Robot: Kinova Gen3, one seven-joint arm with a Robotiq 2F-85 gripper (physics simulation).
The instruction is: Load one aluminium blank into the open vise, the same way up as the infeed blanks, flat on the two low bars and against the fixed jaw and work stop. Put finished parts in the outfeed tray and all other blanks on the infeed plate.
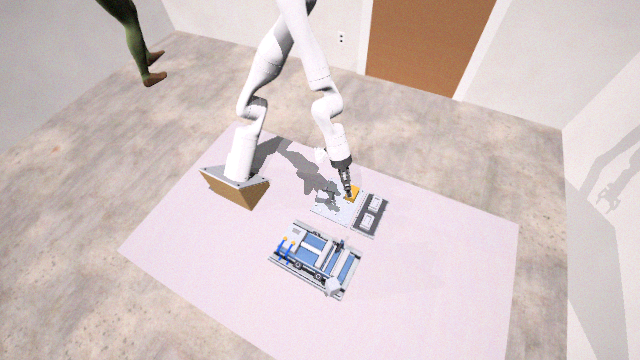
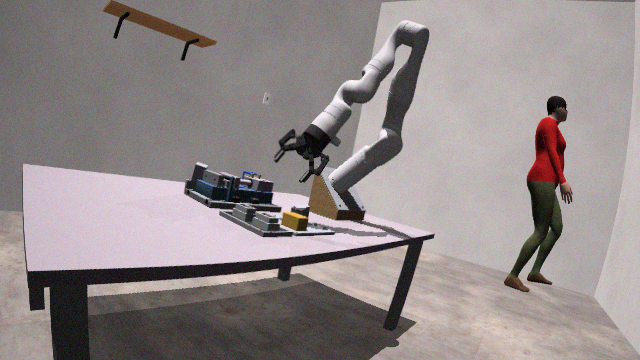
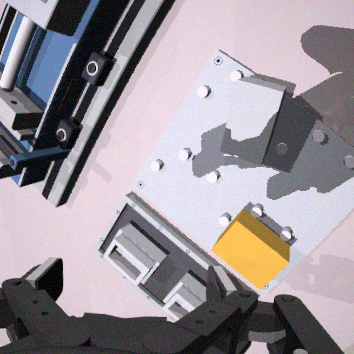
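My gripper is open and empty, high above the table. The infeed plate has white pins. A silver-grey block, apparently an aluminium blank, stands on it, partly in the arm's shadow. A yellow block sits at the plate's tray-side corner. The outfeed tray beside it holds two grey stepped parts. The blue vise is open; its low bars cannot be made out.
The robot's wedge base stands behind the vise and infeed plate. A light grey block-like piece stands up at the vise's far end. Blue hoses rise at its other end. A person stands away from the table.
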